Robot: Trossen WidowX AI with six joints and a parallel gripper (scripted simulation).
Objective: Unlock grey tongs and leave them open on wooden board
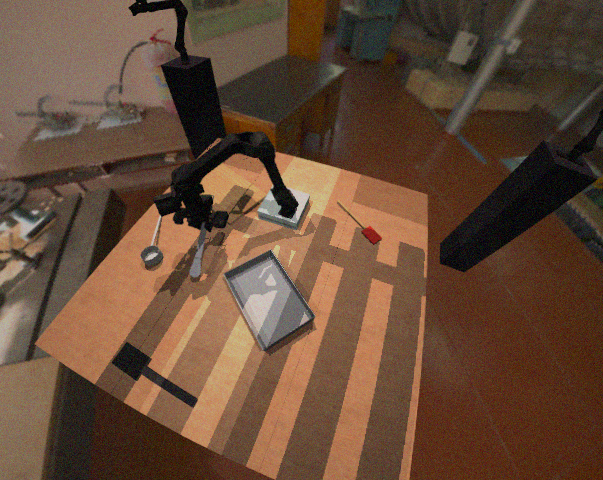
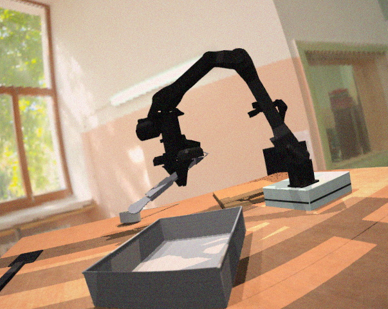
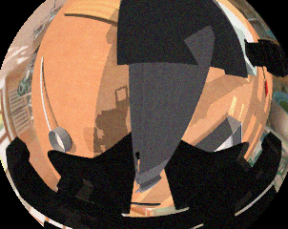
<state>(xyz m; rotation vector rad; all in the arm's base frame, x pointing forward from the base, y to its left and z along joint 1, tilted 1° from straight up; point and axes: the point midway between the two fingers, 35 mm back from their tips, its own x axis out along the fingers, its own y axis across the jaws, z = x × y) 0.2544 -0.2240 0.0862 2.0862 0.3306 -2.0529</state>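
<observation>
Right now my gripper tip is 29 cm past the wooden board, 13 cm to the left of it and 10 cm above it. From my gripper tip the other things lie so: black spatula (50 cm ahead, 10 cm below, 6 cm to the left); grey roasting tin (31 cm to the left, 12 cm ahead, 8 cm below).
</observation>
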